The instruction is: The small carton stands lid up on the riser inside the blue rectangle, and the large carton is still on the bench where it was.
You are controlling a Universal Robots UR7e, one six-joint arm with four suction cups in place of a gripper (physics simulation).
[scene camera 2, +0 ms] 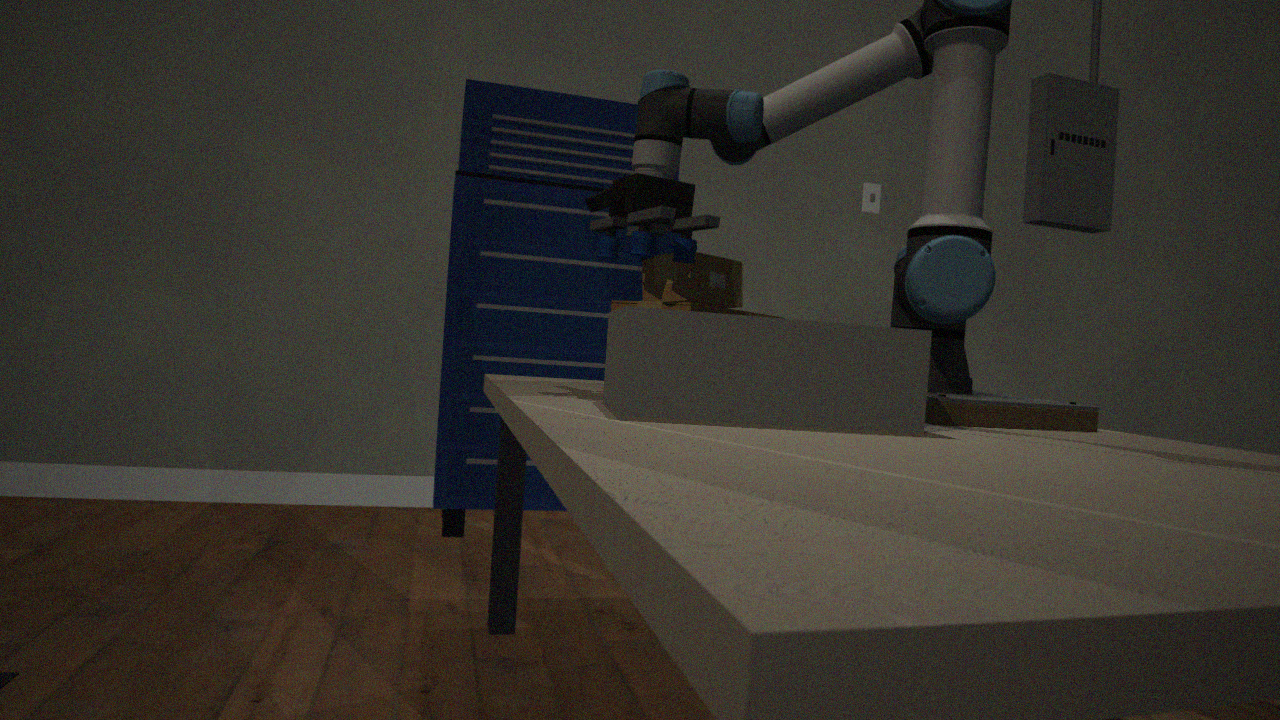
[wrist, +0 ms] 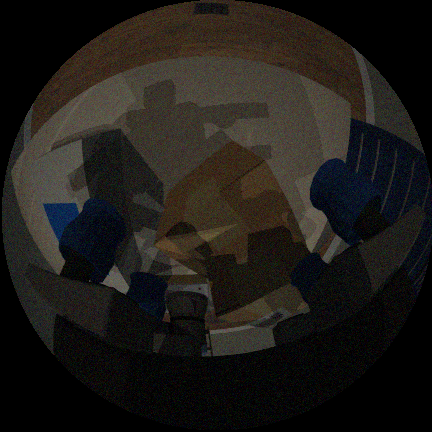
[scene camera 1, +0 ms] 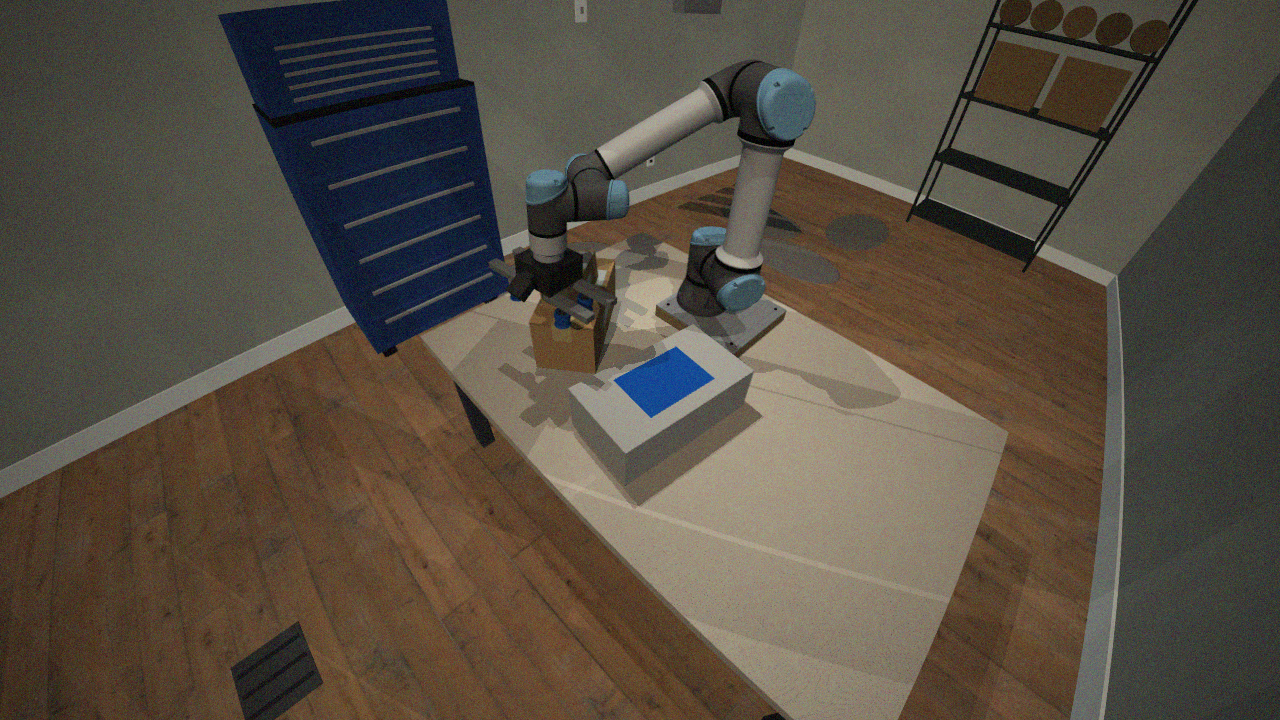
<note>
My suction head (wrist: 340, 193) is stuck to a small carton (scene camera 2: 716, 281), which still rests on a large carton (scene camera 1: 578, 348). A grey riser (scene camera 1: 636, 413) rests on the table.
The small carton also shows in the wrist view (wrist: 249, 278) and in scene camera 1 (scene camera 1: 590, 272). The grey riser is seen too in the wrist view (wrist: 62, 179). The large carton also shows in scene camera 2 (scene camera 2: 685, 306) and in the wrist view (wrist: 234, 189).
</note>
